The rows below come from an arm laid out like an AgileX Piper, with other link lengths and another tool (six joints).
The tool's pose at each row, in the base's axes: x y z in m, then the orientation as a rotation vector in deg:
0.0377, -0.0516, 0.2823, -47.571, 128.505, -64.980
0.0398, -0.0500, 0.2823, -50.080, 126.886, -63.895
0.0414, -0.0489, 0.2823, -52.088, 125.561, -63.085
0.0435, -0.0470, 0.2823, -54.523, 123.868, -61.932
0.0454, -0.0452, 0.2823, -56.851, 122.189, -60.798
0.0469, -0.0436, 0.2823, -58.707, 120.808, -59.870
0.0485, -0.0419, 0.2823, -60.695, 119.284, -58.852
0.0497, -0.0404, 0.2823, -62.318, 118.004, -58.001
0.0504, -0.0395, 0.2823, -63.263, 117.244, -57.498
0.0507, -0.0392, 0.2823, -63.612, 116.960, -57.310
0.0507, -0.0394, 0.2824, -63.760, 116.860, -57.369
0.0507, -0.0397, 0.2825, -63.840, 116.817, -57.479
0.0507, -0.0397, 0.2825, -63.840, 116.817, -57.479
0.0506, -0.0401, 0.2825, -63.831, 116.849, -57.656
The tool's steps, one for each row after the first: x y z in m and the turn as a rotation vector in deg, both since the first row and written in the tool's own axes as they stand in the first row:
-0.0026, 0.0001, 0.0005, -0.351, -2.010, -1.326
-0.0045, 0.0002, 0.0010, -0.603, -3.588, -2.430
-0.0073, 0.0004, 0.0013, -0.968, -5.630, -3.742
-0.0099, 0.0007, 0.0016, -1.322, -7.616, -5.018
-0.0120, 0.0010, 0.0018, -1.610, -9.223, -6.051
-0.0143, 0.0014, 0.0019, -1.922, -10.971, -7.175
-0.0162, 0.0017, 0.0019, -2.181, -12.420, -8.105
-0.0173, 0.0019, 0.0019, -2.334, -13.271, -8.653
-0.0178, 0.0020, 0.0019, -2.390, -13.588, -8.856
-0.0176, 0.0018, 0.0020, -2.352, -13.635, -8.984
-0.0174, 0.0016, 0.0021, -2.295, -13.611, -9.078
-0.0174, 0.0016, 0.0021, -2.295, -13.611, -9.078
-0.0171, 0.0014, 0.0022, -2.215, -13.494, -9.125

